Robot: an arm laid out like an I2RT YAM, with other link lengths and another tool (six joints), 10 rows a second.
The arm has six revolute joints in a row. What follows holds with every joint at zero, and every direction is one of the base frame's. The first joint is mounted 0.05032 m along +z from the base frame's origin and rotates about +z. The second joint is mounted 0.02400 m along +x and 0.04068 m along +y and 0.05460 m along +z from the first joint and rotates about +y. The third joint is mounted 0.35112 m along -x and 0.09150 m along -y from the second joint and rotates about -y. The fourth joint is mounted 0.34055 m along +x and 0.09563 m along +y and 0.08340 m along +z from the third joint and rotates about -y. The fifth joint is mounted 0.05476 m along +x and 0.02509 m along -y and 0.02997 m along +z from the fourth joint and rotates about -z. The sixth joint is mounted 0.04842 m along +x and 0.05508 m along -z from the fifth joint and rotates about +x. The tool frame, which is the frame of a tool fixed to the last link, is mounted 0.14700 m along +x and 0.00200 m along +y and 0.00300 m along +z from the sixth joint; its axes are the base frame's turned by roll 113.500, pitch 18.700 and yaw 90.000 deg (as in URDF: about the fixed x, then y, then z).
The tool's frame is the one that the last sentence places.
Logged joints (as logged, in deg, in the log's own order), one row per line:
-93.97 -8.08 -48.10 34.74 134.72 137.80
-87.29 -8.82 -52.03 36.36 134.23 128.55
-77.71 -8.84 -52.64 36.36 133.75 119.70
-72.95 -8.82 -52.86 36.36 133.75 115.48
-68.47 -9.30 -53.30 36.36 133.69 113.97
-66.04 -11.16 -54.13 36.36 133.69 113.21
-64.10 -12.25 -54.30 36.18 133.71 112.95
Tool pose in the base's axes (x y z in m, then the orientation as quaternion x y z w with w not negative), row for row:
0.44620 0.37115 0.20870 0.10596 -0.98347 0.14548 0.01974
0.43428 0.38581 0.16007 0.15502 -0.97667 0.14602 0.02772
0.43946 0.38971 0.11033 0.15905 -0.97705 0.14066 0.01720
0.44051 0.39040 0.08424 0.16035 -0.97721 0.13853 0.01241
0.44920 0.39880 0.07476 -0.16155 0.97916 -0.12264 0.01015
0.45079 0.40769 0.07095 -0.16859 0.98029 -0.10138 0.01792
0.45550 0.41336 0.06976 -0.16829 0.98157 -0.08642 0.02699
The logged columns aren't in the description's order. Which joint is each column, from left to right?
Columns, left to right: joint 4, joint 5, joint 6, joint 1, joint 2, joint 3.
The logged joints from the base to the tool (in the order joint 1, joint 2, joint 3, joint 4, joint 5, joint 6), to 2 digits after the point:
34.74 134.72 137.80 -93.97 -8.08 -48.10
36.36 134.23 128.55 -87.29 -8.82 -52.03
36.36 133.75 119.70 -77.71 -8.84 -52.64
36.36 133.75 115.48 -72.95 -8.82 -52.86
36.36 133.69 113.97 -68.47 -9.30 -53.30
36.36 133.69 113.21 -66.04 -11.16 -54.13
36.18 133.71 112.95 -64.10 -12.25 -54.30

